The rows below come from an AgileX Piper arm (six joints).
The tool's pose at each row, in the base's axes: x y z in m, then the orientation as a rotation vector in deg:
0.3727, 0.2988, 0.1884, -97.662, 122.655, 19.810
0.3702, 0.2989, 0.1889, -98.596, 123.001, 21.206
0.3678, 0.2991, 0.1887, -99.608, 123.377, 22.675
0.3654, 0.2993, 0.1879, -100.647, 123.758, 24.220
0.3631, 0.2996, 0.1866, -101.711, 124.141, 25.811
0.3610, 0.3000, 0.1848, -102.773, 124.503, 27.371
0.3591, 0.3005, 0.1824, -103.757, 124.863, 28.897
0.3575, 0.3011, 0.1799, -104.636, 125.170, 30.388
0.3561, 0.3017, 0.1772, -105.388, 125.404, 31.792
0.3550, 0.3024, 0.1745, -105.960, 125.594, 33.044
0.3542, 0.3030, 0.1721, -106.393, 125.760, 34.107
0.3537, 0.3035, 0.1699, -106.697, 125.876, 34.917
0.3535, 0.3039, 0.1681, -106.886, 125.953, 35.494
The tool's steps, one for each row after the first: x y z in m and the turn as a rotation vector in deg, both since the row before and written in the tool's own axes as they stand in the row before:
0.0002, 0.0024, -0.0008, -1.398, 0.217, -0.056
0.0004, 0.0024, 0.0000, -1.488, 0.266, -0.062
0.0006, 0.0024, 0.0006, -1.547, 0.274, -0.058
0.0007, 0.0023, 0.0012, -1.586, 0.290, -0.057
0.0008, 0.0020, 0.0017, -1.558, 0.302, -0.066
0.0009, 0.0018, 0.0024, -1.499, 0.285, -0.034
0.0008, 0.0014, 0.0025, -1.412, 0.220, -0.019
0.0008, 0.0011, 0.0028, -1.278, 0.145, -0.014
0.0007, 0.0008, 0.0028, -1.090, 0.072, 0.019
0.0006, 0.0005, 0.0025, -0.904, 0.041, 0.041
0.0005, 0.0002, 0.0022, -0.674, 0.014, 0.037
0.0004, -0.0001, 0.0018, -0.467, -0.007, 0.034

